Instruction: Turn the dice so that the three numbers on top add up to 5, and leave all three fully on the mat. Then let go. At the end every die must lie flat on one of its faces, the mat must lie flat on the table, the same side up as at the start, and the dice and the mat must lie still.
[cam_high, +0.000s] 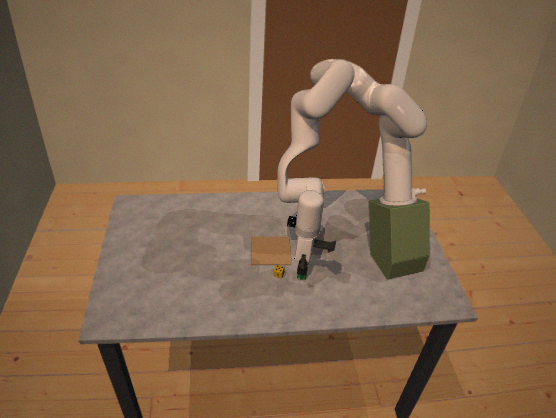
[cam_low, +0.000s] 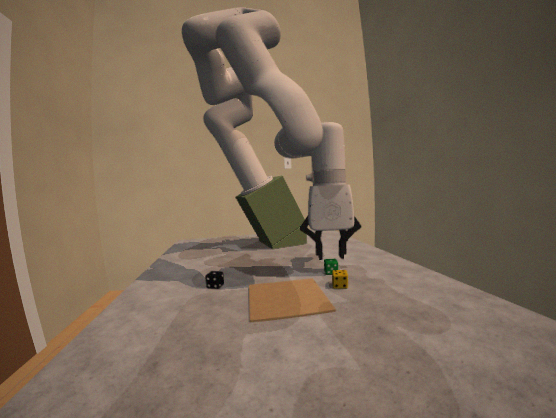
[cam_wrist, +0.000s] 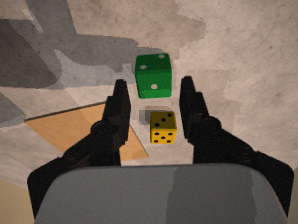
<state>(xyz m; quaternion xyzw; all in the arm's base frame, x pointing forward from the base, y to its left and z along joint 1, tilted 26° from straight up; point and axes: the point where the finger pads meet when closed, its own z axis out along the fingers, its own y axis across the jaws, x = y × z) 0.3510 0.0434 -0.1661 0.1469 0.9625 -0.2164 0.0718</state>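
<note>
The green die lies 40 mm below my hand. Round my hand: tan mat: 90 mm ahead, 130 mm to the right, 50 mm below; then yellow die: 80 mm ahead, 20 mm to the right, 40 mm below; then black die: 10 mm behind, 270 mm to the right, 40 mm below.
</note>
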